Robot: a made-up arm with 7 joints. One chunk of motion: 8 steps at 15 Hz.
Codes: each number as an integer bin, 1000 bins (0 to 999) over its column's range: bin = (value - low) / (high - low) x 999, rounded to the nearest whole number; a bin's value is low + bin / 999 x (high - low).
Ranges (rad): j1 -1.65..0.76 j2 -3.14..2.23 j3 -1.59..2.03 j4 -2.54..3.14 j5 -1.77..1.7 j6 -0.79..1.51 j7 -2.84..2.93
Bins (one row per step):
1: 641 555 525 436 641 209 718
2: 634 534 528 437 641 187 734
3: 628 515 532 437 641 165 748
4: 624 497 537 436 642 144 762
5: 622 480 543 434 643 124 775
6: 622 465 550 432 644 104 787
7: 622 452 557 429 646 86 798
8: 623 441 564 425 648 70 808
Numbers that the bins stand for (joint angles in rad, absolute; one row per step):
1: -0.1036 -0.1567 0.3124 -0.0610 0.4565 -0.3088 1.3070
2: -0.1205 -0.2695 0.3233 -0.0554 0.4565 -0.3595 1.3994
3: -0.1350 -0.3717 0.3378 -0.0554 0.4565 -0.4101 1.4803
4: -0.1447 -0.4684 0.3559 -0.0610 0.4600 -0.4585 1.5611
5: -0.1495 -0.5598 0.3776 -0.0724 0.4634 -0.5045 1.6362
6: -0.1495 -0.6405 0.4030 -0.0838 0.4669 -0.5506 1.7055
7: -0.1495 -0.7103 0.4284 -0.1008 0.4739 -0.5920 1.7691
8: -0.1471 -0.7695 0.4537 -0.1236 0.4808 -0.6288 1.8268

